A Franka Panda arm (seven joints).
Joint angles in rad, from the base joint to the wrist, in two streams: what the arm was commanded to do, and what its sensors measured. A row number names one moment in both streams.
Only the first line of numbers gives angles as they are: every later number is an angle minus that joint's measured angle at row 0.
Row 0, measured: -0.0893, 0.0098, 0.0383, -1.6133, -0.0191, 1.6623, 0.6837
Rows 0 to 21, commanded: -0.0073, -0.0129, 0.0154, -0.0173, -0.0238, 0.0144, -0.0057; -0.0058, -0.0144, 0.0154, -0.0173, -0.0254, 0.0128, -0.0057; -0.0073, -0.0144, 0.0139, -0.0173, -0.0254, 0.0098, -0.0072; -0.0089, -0.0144, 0.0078, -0.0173, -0.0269, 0.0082, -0.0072; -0.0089, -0.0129, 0.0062, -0.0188, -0.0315, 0.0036, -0.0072; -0.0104, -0.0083, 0.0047, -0.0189, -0.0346, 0.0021, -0.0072; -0.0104, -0.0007, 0.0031, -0.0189, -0.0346, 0.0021, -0.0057; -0.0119, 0.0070, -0.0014, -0.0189, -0.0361, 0.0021, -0.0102; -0.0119, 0.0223, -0.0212, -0.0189, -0.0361, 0.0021, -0.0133; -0.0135, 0.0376, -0.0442, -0.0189, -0.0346, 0.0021, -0.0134; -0.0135, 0.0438, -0.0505, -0.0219, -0.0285, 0.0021, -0.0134; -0.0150, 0.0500, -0.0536, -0.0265, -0.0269, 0.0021, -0.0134; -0.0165, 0.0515, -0.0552, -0.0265, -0.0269, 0.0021, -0.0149; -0.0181, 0.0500, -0.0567, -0.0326, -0.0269, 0.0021, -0.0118; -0.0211, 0.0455, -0.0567, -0.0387, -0.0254, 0.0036, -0.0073; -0.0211, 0.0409, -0.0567, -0.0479, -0.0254, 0.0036, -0.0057; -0.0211, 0.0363, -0.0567, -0.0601, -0.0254, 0.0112, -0.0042; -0.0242, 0.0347, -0.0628, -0.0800, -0.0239, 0.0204, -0.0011; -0.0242, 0.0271, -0.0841, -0.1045, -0.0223, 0.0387, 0.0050; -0.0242, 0.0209, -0.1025, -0.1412, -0.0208, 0.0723, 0.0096; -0.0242, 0.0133, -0.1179, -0.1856, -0.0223, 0.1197, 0.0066; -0.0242, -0.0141, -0.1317, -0.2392, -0.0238, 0.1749, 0.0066
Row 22, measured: -0.0215, 0.0531, -0.0914, -0.0880, -0.0217, 0.0438, 0.0024
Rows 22 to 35, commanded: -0.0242, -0.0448, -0.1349, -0.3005, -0.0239, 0.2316, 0.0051; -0.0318, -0.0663, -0.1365, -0.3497, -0.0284, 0.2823, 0.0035; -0.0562, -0.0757, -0.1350, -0.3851, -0.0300, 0.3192, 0.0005; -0.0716, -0.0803, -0.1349, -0.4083, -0.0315, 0.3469, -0.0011; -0.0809, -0.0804, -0.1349, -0.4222, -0.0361, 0.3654, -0.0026; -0.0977, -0.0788, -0.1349, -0.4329, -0.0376, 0.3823, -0.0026; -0.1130, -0.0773, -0.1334, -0.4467, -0.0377, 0.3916, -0.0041; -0.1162, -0.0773, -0.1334, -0.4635, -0.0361, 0.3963, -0.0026; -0.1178, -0.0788, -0.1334, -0.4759, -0.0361, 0.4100, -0.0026; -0.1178, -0.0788, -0.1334, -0.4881, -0.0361, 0.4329, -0.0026; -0.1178, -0.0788, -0.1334, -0.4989, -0.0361, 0.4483, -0.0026; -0.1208, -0.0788, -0.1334, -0.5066, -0.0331, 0.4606, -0.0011; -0.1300, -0.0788, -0.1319, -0.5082, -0.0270, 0.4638, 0.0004; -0.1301, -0.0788, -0.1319, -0.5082, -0.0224, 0.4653, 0.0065
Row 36, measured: -0.1131, -0.0529, -0.1424, -0.4760, -0.0221, 0.4323, 0.0007
